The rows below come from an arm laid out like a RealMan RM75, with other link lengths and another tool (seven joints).
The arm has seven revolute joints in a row. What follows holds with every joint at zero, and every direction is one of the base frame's.
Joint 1 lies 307.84 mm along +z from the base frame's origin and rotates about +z.
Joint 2 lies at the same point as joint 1 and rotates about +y.
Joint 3 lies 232.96 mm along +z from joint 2 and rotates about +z.
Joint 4 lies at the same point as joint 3 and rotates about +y.
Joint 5 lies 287.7 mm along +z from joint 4 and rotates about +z.
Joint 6 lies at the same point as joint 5 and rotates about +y.
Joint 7 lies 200.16 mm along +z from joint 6 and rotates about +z.
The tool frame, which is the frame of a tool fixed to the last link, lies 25 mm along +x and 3 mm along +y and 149 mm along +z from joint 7; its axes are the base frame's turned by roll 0, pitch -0.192 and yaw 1.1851 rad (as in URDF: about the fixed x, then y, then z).
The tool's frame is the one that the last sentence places.
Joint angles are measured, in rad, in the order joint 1, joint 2, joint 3, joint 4, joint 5, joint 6, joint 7. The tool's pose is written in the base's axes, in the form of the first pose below.
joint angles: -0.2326, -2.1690, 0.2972, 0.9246, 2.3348, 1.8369, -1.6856
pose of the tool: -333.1, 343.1, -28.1, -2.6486, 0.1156, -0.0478
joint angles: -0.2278, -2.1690, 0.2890, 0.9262, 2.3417, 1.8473, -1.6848
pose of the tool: -334.2, 338.8, -27.6, -2.6526, 0.1075, -0.0516
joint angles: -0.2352, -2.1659, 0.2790, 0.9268, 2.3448, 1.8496, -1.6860
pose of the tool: -333.9, 341.2, -24.7, -2.6478, 0.1093, -0.0505
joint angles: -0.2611, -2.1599, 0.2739, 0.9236, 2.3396, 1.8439, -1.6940
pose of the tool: -328.0, 352.7, -20.8, -2.6373, 0.1279, -0.0546
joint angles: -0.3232, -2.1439, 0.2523, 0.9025, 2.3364, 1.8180, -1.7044
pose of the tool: -317.4, 380.0, -13.3, -2.6086, 0.1604, -0.0579
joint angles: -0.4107, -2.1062, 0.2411, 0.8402, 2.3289, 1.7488, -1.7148
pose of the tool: -306.0, 422.0, -6.5, -2.5708, 0.1970, -0.0477
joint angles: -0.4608, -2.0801, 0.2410, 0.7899, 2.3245, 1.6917, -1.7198
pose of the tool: -301.3, 447.9, -4.7, -2.5495, 0.2077, -0.0342
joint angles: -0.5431, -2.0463, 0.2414, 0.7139, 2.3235, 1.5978, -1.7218
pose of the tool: -289.9, 488.0, -5.1, -2.5182, 0.2318, -0.0100
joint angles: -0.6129, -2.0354, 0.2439, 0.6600, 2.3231, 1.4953, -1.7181
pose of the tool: -279.3, 524.1, -9.9, -2.4820, 0.2481, 0.0253
